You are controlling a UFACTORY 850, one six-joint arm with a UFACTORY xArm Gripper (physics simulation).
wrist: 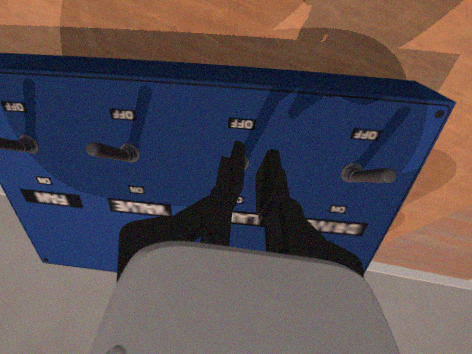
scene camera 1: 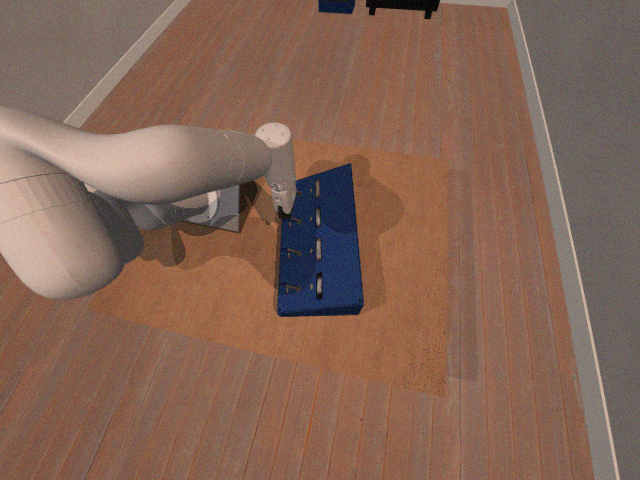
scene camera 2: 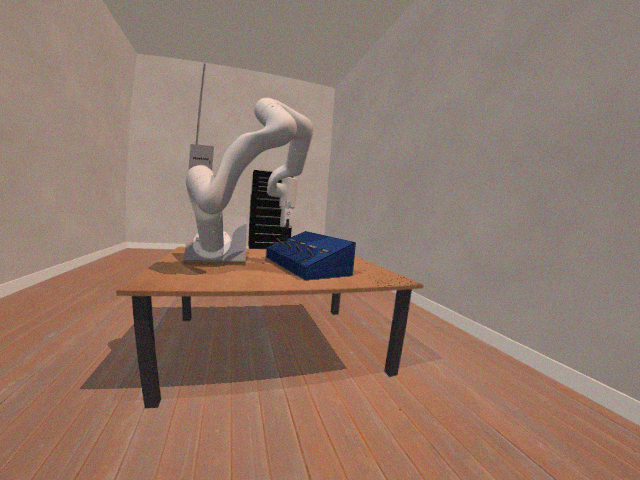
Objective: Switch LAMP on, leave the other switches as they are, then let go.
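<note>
I can see my gripper point(wrist: 250, 159), and there's a blue switch panel point(scene camera 1: 327, 270) here as well. Scene camera 2 shows the blue switch panel point(scene camera 2: 332, 257) too, and so does the wrist view, with the blue switch panel point(wrist: 175, 120).
</note>
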